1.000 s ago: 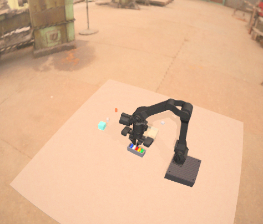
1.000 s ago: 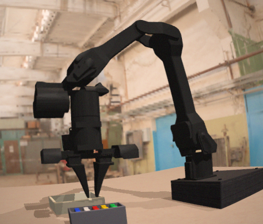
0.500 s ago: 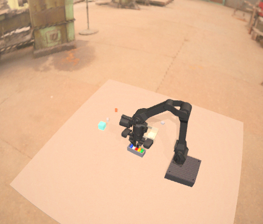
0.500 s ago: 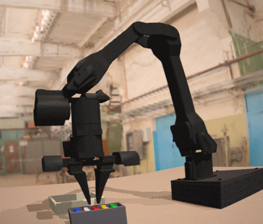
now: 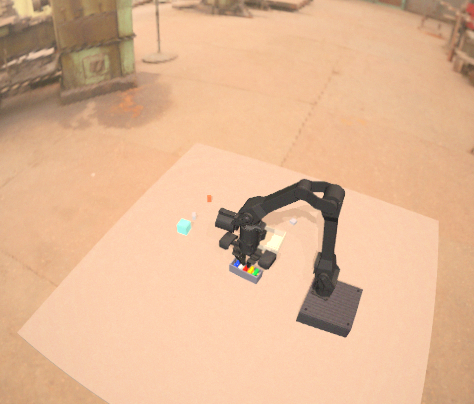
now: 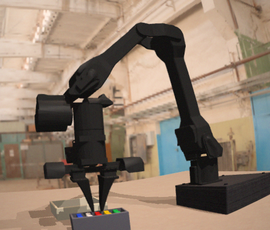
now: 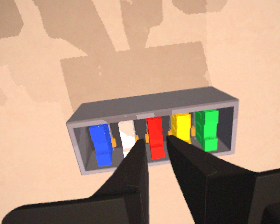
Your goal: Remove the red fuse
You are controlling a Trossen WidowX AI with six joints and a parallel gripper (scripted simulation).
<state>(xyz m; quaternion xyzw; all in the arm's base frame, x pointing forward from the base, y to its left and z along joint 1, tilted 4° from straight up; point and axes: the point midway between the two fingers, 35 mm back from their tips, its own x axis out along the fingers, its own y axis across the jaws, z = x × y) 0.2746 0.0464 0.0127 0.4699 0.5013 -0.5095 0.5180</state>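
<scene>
The red fuse lies 20 mm below my gripper tip. Also, from my gripper tip: cyan cube 310 mm ahead, 40 mm to the right, 20 mm below; then cream tray 180 mm to the right, 40 mm below, 30 mm ahead; then orange block 330 mm ahead, 230 mm to the right, 30 mm below.
</scene>
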